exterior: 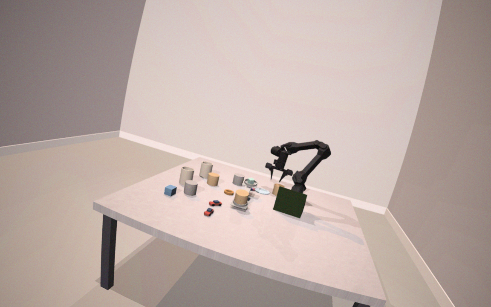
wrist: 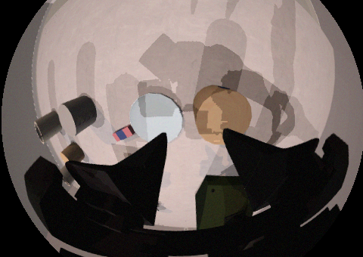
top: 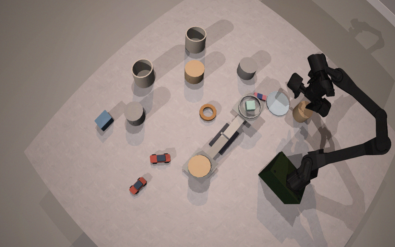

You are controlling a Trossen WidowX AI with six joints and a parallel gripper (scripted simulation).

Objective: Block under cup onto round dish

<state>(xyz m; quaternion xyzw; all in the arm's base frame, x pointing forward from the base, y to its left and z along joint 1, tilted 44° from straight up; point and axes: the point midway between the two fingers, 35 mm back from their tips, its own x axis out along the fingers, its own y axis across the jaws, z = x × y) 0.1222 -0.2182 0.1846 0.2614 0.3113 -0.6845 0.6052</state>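
Right now my gripper tip is 150 mm short of the pale green block and 140 mm to the right of it. Round my gripper tip: pale blue round dish (70 mm ahead, 20 mm to the left, 80 mm below); blue cube (550 mm ahead, 480 mm to the left, 70 mm below); pink-and-blue eraser (140 mm ahead, 50 mm to the left, 80 mm below).
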